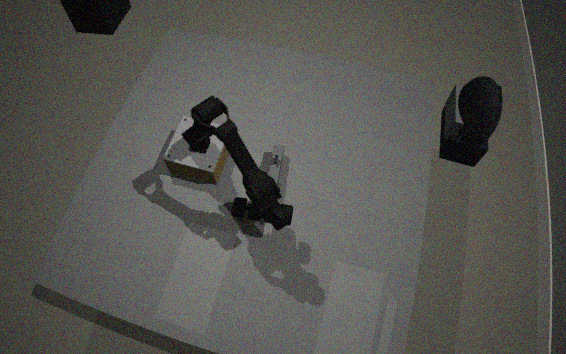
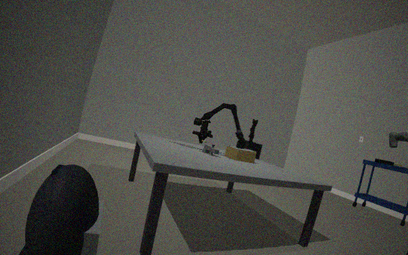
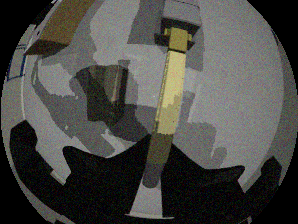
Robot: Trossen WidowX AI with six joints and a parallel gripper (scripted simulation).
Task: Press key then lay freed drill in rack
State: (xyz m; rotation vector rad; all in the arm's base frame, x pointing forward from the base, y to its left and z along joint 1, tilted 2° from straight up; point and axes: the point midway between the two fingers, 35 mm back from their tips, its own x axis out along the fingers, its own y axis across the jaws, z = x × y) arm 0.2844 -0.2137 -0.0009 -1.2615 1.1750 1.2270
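Right now my gripper tip is 70 mm past the rack, 30 mm to the right of it and 30 mm above it. Round my gripper tip: drill 40 mm to the left, 30 mm above; grey fixture 200 mm to the left, 20 mm below.
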